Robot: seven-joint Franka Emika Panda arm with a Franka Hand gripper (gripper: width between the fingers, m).
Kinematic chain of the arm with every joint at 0, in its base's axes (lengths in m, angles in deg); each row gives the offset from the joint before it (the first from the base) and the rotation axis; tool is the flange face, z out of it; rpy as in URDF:
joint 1: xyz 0 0 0.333 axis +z
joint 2: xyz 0 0 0 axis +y
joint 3: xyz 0 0 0.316 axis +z
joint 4: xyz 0.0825 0 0 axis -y
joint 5: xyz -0.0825 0 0.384 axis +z
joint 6: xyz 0 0 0 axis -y
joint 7: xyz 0.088 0 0 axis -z
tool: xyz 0 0 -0.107 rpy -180 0 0
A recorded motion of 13 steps. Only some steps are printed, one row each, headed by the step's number.
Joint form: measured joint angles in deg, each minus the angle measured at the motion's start. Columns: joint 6, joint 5, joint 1, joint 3, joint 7, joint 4, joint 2.
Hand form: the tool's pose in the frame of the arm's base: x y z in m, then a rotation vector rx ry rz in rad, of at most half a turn. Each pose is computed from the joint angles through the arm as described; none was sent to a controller.
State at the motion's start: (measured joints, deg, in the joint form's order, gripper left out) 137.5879 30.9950 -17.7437 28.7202 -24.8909 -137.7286 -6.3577
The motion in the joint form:
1: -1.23 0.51 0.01 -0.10 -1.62 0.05 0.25
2: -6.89 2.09 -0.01 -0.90 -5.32 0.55 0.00
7: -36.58 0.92 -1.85 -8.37 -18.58 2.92 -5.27
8: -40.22 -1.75 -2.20 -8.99 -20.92 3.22 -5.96
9: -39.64 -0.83 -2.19 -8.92 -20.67 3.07 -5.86
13: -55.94 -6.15 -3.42 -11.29 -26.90 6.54 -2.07
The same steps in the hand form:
1: 0.4786 0.0976 0.3581 -2.7847 -0.3704 -0.1760
2: 0.4725 0.0971 0.3565 -2.7293 -0.4354 -0.0877
7: 0.4325 0.0534 0.3881 -2.4839 -0.6761 0.2493
8: 0.4248 0.0460 0.3920 -2.4664 -0.7501 0.3058
9: 0.4259 0.0474 0.3911 -2.4631 -0.7329 0.2918
13: 0.4077 0.0244 0.3851 -2.2517 -0.8458 0.5656

